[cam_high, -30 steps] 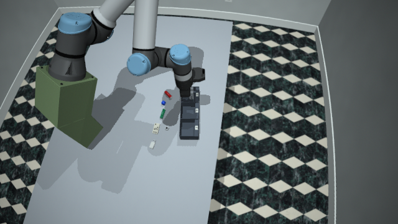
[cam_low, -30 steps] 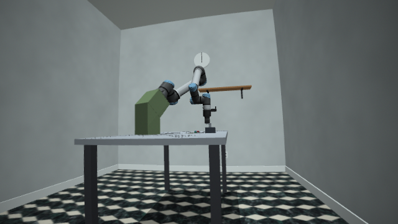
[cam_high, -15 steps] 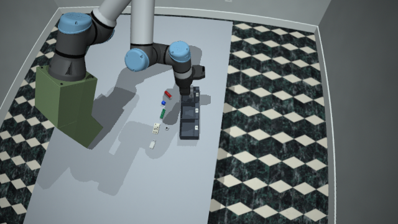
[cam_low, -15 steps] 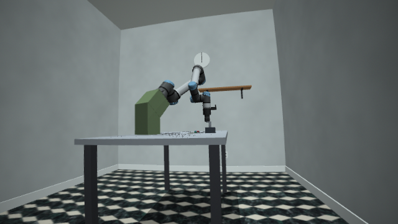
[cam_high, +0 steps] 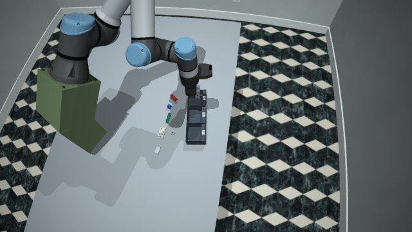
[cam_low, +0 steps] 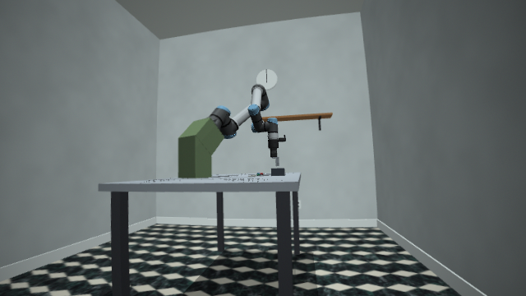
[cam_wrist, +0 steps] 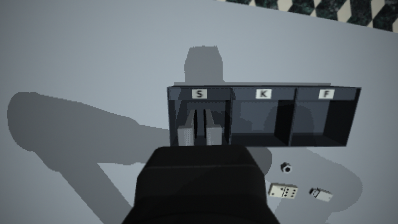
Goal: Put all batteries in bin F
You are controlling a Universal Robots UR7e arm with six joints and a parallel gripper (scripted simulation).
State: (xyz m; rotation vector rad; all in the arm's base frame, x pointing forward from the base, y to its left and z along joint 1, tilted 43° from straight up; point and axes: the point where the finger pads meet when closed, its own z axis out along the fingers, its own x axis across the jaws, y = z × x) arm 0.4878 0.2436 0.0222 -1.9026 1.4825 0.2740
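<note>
Now: hand 110 mm past the green battery, 120 mm to the left of it and 70 mm above it. The rest, counted from my hand: dark bin (20 mm ahead, 80 mm to the right, 60 mm below); red battery (120 mm behind, 20 mm to the right, 70 mm below); blue die (120 mm behind, 70 mm to the right, 70 mm below).
</note>
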